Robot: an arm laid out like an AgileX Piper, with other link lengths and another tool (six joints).
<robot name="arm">
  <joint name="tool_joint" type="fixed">
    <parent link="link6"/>
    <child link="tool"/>
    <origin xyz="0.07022 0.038 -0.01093" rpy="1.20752 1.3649 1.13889"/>
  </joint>
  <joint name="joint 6" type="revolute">
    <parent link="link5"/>
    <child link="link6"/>
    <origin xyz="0.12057 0 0.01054"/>
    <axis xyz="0.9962 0 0.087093"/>
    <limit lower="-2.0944" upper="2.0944"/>
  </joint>
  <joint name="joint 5" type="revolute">
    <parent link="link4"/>
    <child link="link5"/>
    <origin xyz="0 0 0"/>
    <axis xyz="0 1 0"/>
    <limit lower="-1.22" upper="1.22"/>
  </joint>
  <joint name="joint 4" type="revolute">
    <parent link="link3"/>
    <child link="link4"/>
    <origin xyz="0.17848 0 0.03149"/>
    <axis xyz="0.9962 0 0.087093"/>
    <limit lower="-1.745" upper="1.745"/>
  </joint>
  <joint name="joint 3" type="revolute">
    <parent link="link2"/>
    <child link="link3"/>
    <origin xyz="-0.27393 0 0.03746"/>
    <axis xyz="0 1 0"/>
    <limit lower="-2.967" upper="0"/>
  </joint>
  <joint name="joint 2" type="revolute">
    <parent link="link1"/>
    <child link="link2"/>
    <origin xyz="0 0 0"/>
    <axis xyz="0 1 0"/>
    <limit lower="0" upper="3.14"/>
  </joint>
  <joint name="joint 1" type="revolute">
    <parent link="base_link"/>
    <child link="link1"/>
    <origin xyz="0 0 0.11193"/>
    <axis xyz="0 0 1"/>
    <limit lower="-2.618" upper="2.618"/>
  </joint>
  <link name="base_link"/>
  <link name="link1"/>
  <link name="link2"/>
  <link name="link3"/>
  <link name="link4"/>
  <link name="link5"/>
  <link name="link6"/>
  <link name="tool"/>
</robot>
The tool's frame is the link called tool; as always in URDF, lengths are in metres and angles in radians.
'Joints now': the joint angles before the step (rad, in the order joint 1, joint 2, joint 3, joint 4, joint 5, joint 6). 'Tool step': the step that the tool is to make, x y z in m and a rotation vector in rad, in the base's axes. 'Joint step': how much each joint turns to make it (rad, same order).
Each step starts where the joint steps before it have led.
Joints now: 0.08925 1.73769 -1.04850 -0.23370 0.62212 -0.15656
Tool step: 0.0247 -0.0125 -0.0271 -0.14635 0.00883 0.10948
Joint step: 0.03259 0.13762 -0.04939 -0.22936 -0.05125 0.08157
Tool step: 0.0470 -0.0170 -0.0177 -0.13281 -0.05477 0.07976
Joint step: 0.00014 0.15336 -0.13468 -0.24593 -0.03175 0.10426
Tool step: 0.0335 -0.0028 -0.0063 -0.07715 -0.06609 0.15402
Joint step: -0.00014 0.07388 -0.06495 -0.17168 -0.08920 0.00761
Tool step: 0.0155 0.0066 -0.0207 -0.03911 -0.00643 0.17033
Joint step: 0.00015 0.07280 -0.00496 -0.14584 -0.11934 0.00053
